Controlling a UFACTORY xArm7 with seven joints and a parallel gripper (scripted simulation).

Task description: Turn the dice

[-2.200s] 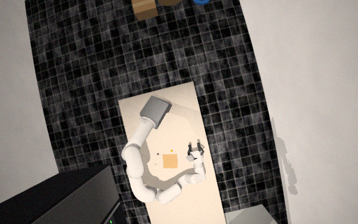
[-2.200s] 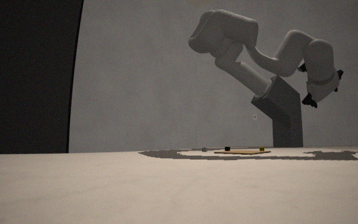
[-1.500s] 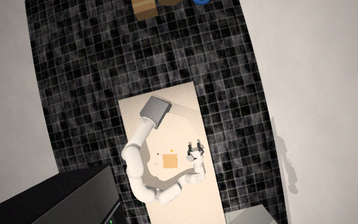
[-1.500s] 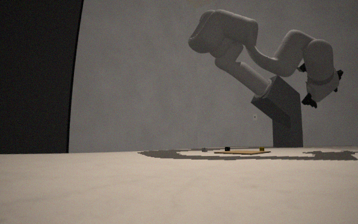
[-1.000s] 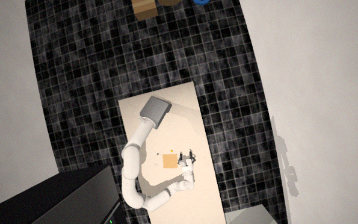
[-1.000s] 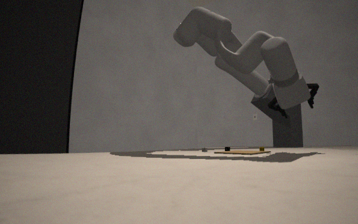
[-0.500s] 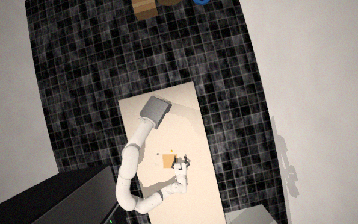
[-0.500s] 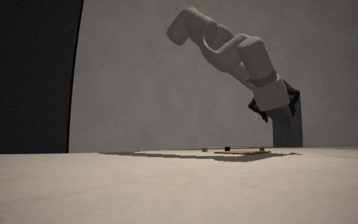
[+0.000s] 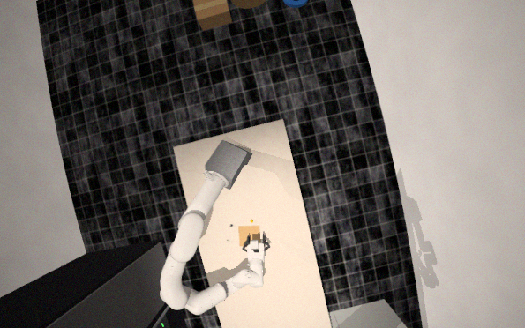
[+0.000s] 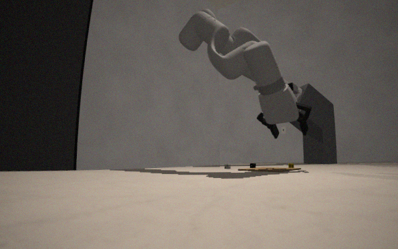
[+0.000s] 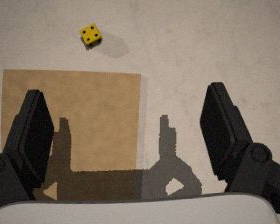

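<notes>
My gripper is now 20 cm to the left of the pale die, 11 cm above it and 5 cm past it. The rest, counted from my hand: tan mat (11 cm below, 6 cm to the right); then yellow die (11 cm below, 8 cm behind, 1 cm to the left); then black die (13 cm behind, 12 cm to the right, 11 cm below).
</notes>
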